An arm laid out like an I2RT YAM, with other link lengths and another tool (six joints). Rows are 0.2 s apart.
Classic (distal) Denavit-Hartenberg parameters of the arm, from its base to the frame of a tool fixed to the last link. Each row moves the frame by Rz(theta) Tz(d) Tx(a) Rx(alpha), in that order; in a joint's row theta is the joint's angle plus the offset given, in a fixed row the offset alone. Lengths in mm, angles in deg.
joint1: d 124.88, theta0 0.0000, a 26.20, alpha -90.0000
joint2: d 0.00, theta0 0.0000, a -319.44, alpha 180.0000
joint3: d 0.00, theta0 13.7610, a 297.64, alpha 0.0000
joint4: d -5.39, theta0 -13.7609, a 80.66, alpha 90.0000
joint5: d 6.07, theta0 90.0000, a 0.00, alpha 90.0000
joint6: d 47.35, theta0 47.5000, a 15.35, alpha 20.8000
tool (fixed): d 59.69, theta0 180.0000, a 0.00, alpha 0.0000
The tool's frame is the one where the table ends.
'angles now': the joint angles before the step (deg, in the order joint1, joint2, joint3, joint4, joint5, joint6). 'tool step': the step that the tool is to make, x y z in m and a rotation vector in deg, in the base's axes. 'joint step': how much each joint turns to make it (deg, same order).
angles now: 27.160, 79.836, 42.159, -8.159, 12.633, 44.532
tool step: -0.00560, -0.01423, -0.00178, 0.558, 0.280, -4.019
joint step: -1.446, -1.494, -1.334, -0.703, 1.335, 2.350
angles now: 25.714, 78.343, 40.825, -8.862, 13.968, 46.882
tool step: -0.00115, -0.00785, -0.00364, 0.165, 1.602, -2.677
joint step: -1.080, 0.329, 0.220, -1.711, 0.473, 1.792
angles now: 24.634, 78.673, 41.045, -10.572, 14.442, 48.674
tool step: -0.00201, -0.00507, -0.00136, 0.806, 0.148, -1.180
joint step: -0.791, -0.594, -0.644, 0.038, -0.334, 0.846
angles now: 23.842, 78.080, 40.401, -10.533, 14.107, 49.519
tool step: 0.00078, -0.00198, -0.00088, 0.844, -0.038, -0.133
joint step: -0.633, -0.109, -0.279, 0.509, -0.899, 0.139
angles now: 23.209, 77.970, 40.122, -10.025, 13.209, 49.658
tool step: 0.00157, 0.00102, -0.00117, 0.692, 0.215, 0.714
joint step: -0.279, 0.289, 0.044, 0.375, -1.201, -0.258
